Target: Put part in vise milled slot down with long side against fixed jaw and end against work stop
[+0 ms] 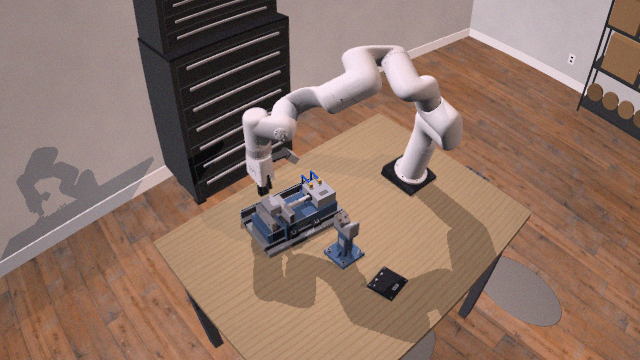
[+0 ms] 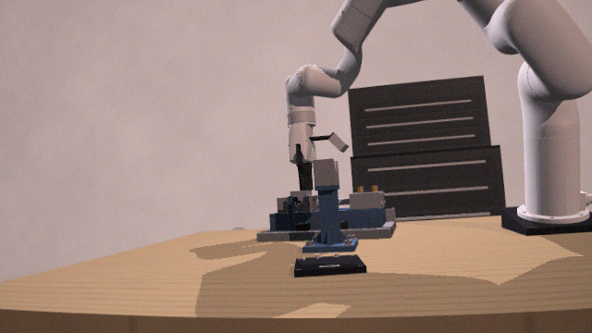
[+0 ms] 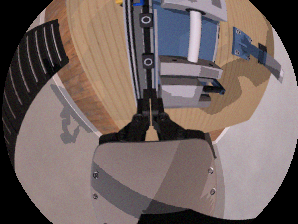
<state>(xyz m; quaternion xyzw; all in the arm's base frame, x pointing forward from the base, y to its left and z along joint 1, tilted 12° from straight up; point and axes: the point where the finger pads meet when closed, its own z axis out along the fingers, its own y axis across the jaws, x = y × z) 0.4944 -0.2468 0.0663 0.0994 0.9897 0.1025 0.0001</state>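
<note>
My hand is 1 cm short of the part, 4 cm to the right of it and 4 cm above it. Also, from my hand: air cylinder (15 cm behind, 10 cm to the left, 5 cm below); white cylinder rod (7 cm behind, 8 cm to the left, 5 cm below).
</note>
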